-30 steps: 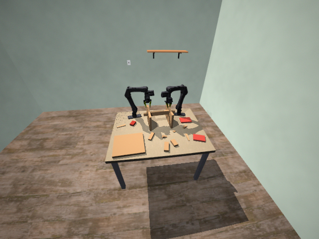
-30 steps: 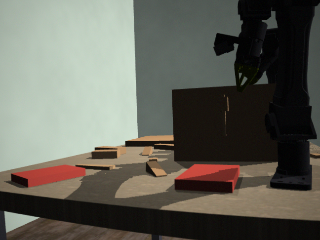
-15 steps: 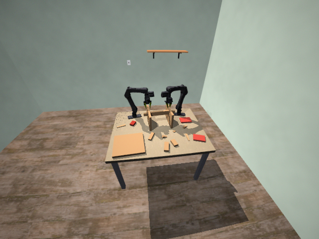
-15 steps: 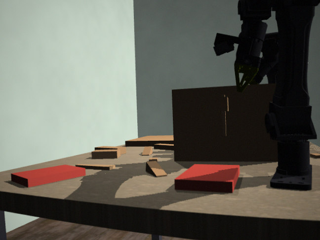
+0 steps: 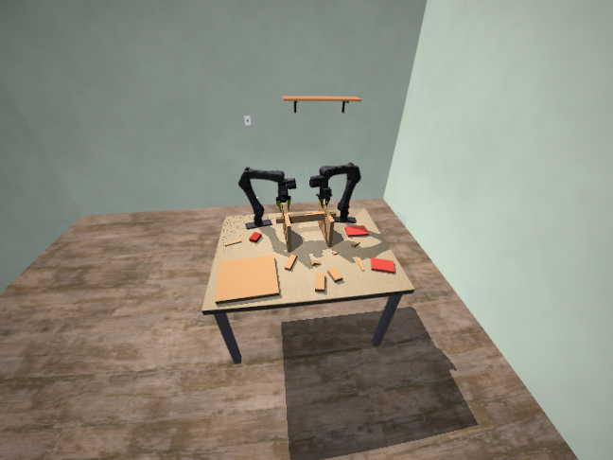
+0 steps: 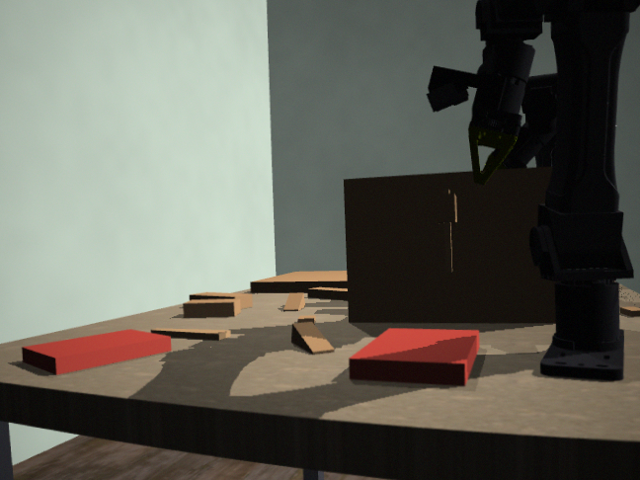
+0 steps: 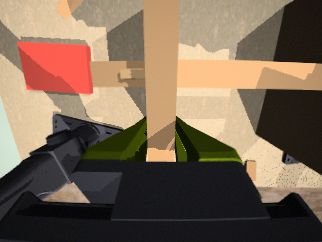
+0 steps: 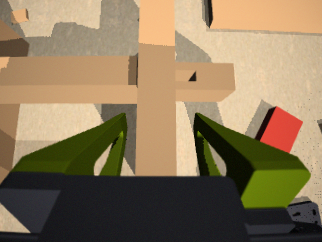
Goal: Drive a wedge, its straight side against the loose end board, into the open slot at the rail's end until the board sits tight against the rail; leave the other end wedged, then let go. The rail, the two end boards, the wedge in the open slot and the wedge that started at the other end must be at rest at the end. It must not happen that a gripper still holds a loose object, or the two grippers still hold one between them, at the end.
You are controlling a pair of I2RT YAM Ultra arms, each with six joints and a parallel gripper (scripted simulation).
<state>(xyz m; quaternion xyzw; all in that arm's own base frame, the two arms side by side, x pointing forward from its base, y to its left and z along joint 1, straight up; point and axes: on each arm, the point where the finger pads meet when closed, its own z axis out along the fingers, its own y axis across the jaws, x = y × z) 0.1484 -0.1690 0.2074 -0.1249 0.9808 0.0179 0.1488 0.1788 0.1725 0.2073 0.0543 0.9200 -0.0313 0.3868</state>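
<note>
The rail is 60 mm ahead of my left hand, 130 mm to the right of it and 40 mm below it. Also, from my left hand: flat board 440 mm ahead, 530 mm to the right, 190 mm below.
</note>
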